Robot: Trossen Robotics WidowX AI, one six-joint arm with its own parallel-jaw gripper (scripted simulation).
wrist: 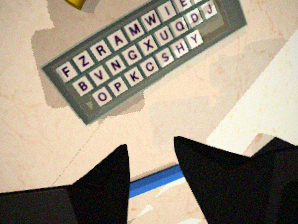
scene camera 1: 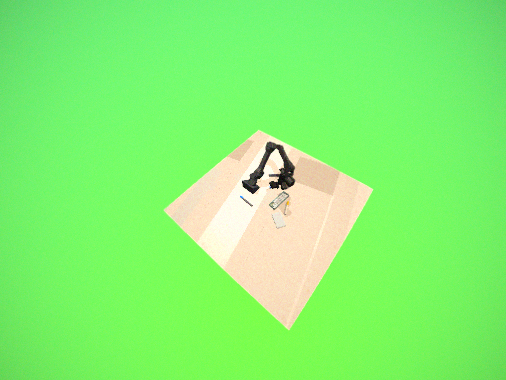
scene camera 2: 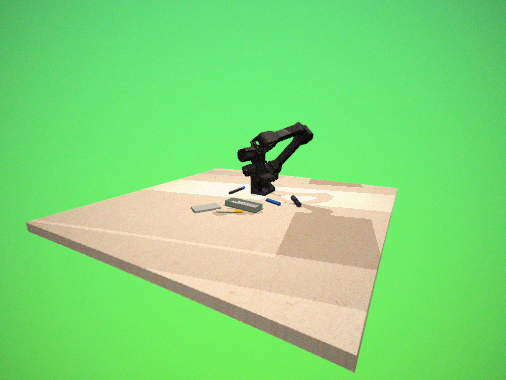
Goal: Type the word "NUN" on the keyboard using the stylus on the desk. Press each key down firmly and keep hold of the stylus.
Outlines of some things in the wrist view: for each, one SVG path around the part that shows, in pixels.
My gripper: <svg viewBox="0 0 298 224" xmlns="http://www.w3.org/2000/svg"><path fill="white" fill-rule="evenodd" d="M127 144L119 145L88 173L75 181L74 184L0 193L0 224L127 224L130 187ZM174 137L174 150L183 172L182 174L196 198L196 202L205 216L207 224L298 224L298 146L267 151L257 157L250 157L229 152L215 146L208 146L182 136Z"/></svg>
A blue stylus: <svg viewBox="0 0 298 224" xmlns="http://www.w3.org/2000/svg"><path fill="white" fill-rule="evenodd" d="M180 164L175 164L130 182L128 199L183 178Z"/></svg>
